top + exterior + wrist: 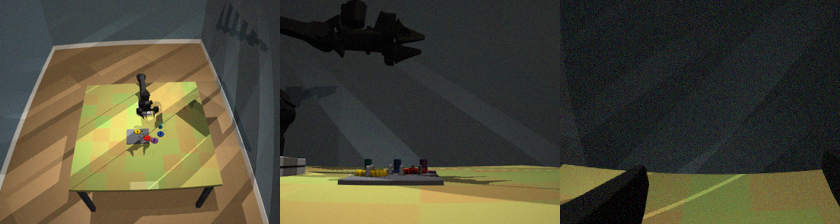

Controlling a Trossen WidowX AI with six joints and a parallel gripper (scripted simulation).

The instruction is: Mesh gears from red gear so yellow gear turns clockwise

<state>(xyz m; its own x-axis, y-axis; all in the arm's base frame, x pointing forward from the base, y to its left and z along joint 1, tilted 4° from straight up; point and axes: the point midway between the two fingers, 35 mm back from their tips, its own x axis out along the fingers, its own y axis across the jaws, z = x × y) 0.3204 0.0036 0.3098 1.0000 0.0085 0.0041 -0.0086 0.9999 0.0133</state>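
My gripper tip is 6 cm past the blue gear, 12 cm to the right of it and 32 cm above it. From my gripper tip the other things lie so: yellow gear (12 cm behind, 9 cm to the right, 32 cm below); purple gear (5 cm to the left, 32 cm below); red gear (3 cm behind, 1 cm to the right, 32 cm below).
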